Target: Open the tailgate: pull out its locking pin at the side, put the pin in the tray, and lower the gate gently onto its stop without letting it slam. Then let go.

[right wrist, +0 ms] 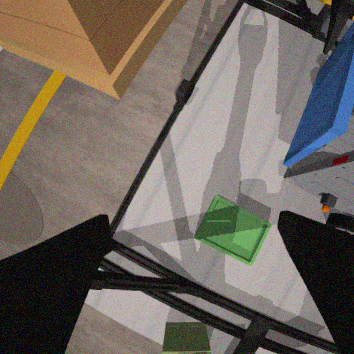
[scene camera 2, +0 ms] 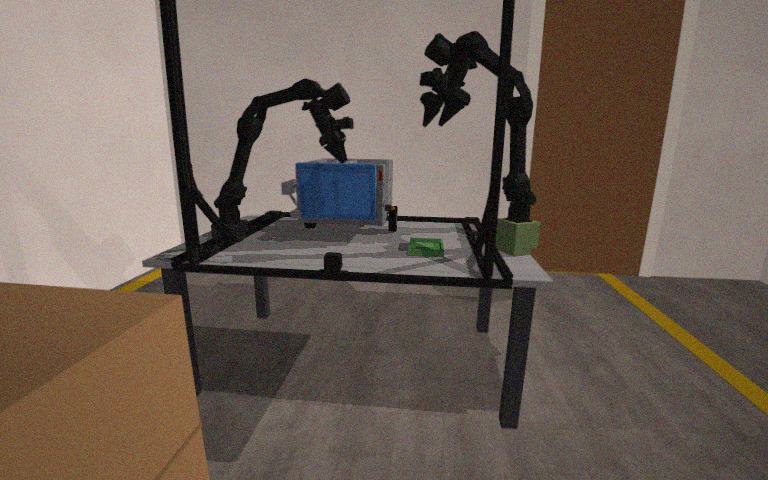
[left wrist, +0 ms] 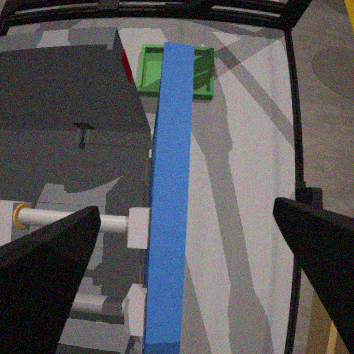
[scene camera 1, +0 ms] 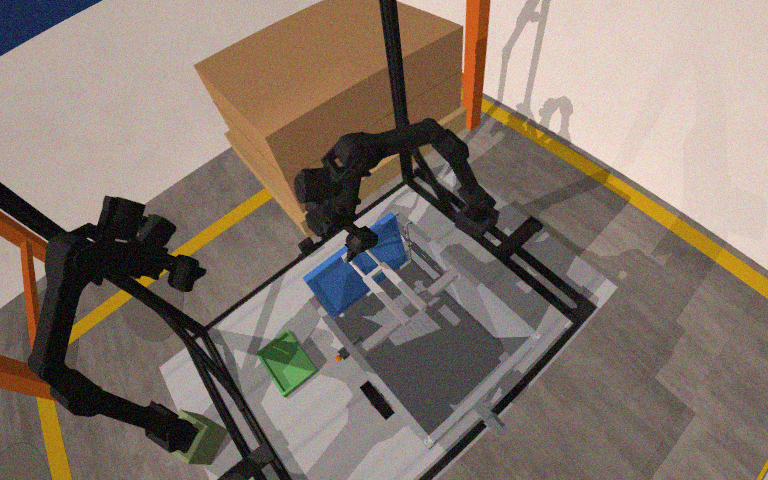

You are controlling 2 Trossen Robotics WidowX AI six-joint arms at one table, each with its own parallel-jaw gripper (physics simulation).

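Places are measured from the left arm's base along level axes (x right, y ahead, z up), in centimetres.
Pixels of known places: left gripper, fingertip midpoint: [right wrist: 352, 67] [scene camera 2: 344, 162] [left wrist: 187, 210] [scene camera 1: 335, 250]; right gripper, fingertip midpoint: [right wrist: 194, 221] [scene camera 2: 431, 126]; left arm's base at its link origin: [scene camera 2: 229, 222] [scene camera 1: 477, 213]; right arm's base at its link origin: [scene camera 2: 518, 220] [scene camera 1: 183, 435].
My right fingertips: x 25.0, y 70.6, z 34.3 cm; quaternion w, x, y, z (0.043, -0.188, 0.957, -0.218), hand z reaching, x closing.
Observation:
For each thing: its top centre in the pictures, then the offset to it from my right fingertips. "spot": a spot on its surface instead.
- locking pin's small orange end at a spot on its surface: [right wrist: 326, 208] [scene camera 1: 337, 357] [scene camera 2: 393, 206] spot: dx -27.5, dy -9.9, dz -28.1 cm
- green tray at its top centre: [left wrist: 176, 67] [right wrist: 233, 230] [scene camera 1: 285, 361] [scene camera 2: 426, 243] dx -13.6, dy +1.3, dz -38.4 cm
The blue tailgate [scene camera 1: 339, 285] [scene camera 2: 336, 191] [left wrist: 172, 175] [right wrist: 320, 107] stands upright at the end of the grey truck bed. My left gripper [scene camera 1: 349, 258] [scene camera 2: 343, 160] [left wrist: 187, 210] is open and empty, low over the gate's top edge; in the left wrist view that edge runs between its fingers. The locking pin's small orange end [scene camera 1: 338, 357] [scene camera 2: 393, 208] [right wrist: 326, 208] shows at the bed's side; its shaft is hidden. The green tray [scene camera 1: 300, 383] [scene camera 2: 424, 254] [left wrist: 202, 96] [right wrist: 223, 250] lies beside it, empty. My right gripper [scene camera 2: 433, 124] [right wrist: 194, 221] is open and empty, high above the table.
Two pale rods [left wrist: 112, 223] join the gate to the light frame inside the bed. Black rails [scene camera 2: 339, 276] and posts [scene camera 2: 180, 113] surround the work area. A pale green block [scene camera 1: 209, 441] [scene camera 2: 517, 236] stands by the right arm's base. Big cardboard boxes [scene camera 1: 334, 67] stand beyond the table.

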